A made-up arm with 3 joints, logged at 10 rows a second.
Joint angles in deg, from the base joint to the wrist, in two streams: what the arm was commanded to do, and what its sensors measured. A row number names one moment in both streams.
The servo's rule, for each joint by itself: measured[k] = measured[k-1] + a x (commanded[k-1-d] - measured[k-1]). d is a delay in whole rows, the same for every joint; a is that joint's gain. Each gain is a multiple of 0.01, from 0.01 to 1. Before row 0 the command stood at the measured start. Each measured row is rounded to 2 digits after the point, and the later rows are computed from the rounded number. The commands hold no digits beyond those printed.
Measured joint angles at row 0:
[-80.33 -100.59 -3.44]
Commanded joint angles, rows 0 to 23:
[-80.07 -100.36 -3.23]
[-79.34 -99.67 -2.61]
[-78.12 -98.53 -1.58]
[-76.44 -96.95 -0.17]
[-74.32 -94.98 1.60]
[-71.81 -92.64 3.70]
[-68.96 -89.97 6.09]
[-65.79 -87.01 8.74]
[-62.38 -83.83 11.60]
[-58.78 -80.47 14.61]
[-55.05 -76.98 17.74]
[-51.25 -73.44 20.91]
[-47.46 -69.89 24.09]
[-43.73 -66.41 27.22]
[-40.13 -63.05 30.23]
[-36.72 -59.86 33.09]
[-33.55 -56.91 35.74]
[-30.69 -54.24 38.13]
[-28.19 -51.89 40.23]
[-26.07 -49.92 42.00]
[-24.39 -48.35 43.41]
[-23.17 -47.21 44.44]
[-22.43 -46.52 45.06]
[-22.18 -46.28 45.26]
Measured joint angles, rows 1 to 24:
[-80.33 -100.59 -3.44]
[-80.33 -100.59 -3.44]
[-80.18 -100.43 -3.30]
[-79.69 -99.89 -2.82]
[-78.78 -98.92 -1.96]
[-77.42 -97.52 -0.72]
[-75.62 -95.72 0.88]
[-73.41 -93.53 2.83]
[-70.83 -91.00 5.08]
[-67.91 -88.17 7.61]
[-64.70 -85.09 10.36]
[-61.27 -81.81 13.29]
[-57.66 -78.38 16.36]
[-53.94 -74.87 19.50]
[-50.18 -71.33 22.67]
[-46.44 -67.84 25.81]
[-42.78 -64.44 28.86]
[-39.27 -61.19 31.78]
[-35.95 -58.15 34.51]
[-32.90 -55.37 37.01]
[-30.17 -52.90 39.23]
[-27.79 -50.78 41.14]
[-25.82 -49.05 42.71]
[-24.28 -47.74 43.90]
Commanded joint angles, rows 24 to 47:
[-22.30 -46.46 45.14]
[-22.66 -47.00 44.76]
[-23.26 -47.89 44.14]
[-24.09 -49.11 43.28]
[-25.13 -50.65 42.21]
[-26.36 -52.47 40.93]
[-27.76 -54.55 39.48]
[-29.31 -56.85 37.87]
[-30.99 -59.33 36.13]
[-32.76 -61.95 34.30]
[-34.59 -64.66 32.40]
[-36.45 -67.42 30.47]
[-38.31 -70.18 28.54]
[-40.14 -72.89 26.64]
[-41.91 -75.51 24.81]
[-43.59 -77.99 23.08]
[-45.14 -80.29 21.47]
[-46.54 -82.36 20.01]
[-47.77 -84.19 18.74]
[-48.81 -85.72 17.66]
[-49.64 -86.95 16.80]
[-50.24 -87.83 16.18]
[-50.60 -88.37 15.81]
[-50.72 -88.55 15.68]
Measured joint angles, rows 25 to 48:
[-23.21 -46.87 44.70]
[-22.61 -46.45 45.09]
[-22.43 -46.46 45.12]
[-22.56 -46.84 44.87]
[-22.97 -47.59 44.37]
[-23.62 -48.67 43.62]
[-24.50 -50.08 42.65]
[-25.58 -51.78 41.46]
[-26.84 -53.75 40.09]
[-28.27 -55.95 38.56]
[-29.85 -58.35 36.88]
[-31.54 -60.91 35.10]
[-33.31 -63.57 33.24]
[-35.13 -66.30 31.33]
[-36.97 -69.05 29.40]
[-38.81 -71.78 27.50]
[-40.61 -74.43 25.64]
[-42.34 -76.96 23.87]
[-43.96 -79.32 22.21]
[-45.46 -81.48 20.69]
[-46.80 -83.40 19.34]
[-47.97 -85.05 18.18]
[-48.94 -86.40 17.23]
[-49.69 -87.42 16.51]

